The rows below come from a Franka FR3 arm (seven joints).
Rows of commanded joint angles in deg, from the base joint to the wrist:
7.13, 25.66, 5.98, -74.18, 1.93, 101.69, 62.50
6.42, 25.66, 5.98, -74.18, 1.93, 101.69, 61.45
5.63, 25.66, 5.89, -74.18, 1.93, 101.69, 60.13
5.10, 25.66, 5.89, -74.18, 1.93, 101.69, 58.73
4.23, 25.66, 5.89, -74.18, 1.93, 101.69, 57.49
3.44, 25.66, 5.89, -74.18, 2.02, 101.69, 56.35
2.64, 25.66, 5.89, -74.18, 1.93, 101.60, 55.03
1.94, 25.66, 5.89, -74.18, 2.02, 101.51, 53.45
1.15, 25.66, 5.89, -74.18, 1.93, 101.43, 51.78
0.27, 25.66, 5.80, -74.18, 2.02, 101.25, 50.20
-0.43, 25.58, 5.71, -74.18, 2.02, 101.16, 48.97
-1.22, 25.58, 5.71, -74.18, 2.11, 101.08, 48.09
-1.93, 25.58, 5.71, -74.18, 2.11, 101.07, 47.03
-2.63, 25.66, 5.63, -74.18, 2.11, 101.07, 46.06
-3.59, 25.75, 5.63, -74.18, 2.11, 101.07, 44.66
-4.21, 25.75, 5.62, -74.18, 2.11, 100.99, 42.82
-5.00, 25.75, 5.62, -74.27, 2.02, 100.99, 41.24
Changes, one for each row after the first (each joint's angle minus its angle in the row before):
-0.71, 0.00, 0.00, 0.00, 0.00, 0.00, -1.05
-0.79, 0.00, -0.09, 0.00, 0.00, 0.00, -1.32
-0.53, 0.00, 0.00, 0.00, 0.00, 0.00, -1.40
-0.87, 0.00, 0.00, 0.00, 0.00, 0.00, -1.24
-0.79, 0.00, 0.00, 0.00, 0.09, 0.00, -1.14
-0.80, 0.00, 0.00, 0.00, -0.09, -0.09, -1.32
-0.70, 0.00, 0.00, 0.00, 0.09, -0.09, -1.58
-0.79, 0.00, 0.00, 0.00, -0.09, -0.08, -1.67
-0.88, 0.00, -0.09, 0.00, 0.09, -0.18, -1.58
-0.70, -0.08, -0.09, 0.00, 0.00, -0.09, -1.23
-0.79, 0.00, 0.00, 0.00, 0.09, -0.08, -0.88
-0.71, 0.00, 0.00, 0.00, 0.00, -0.01, -1.06
-0.70, 0.08, -0.08, 0.00, 0.00, 0.00, -0.97
-0.96, 0.09, 0.00, 0.00, 0.00, 0.00, -1.40
-0.62, 0.00, -0.01, 0.00, 0.00, -0.08, -1.84
-0.79, 0.00, 0.00, -0.09, -0.09, 0.00, -1.58

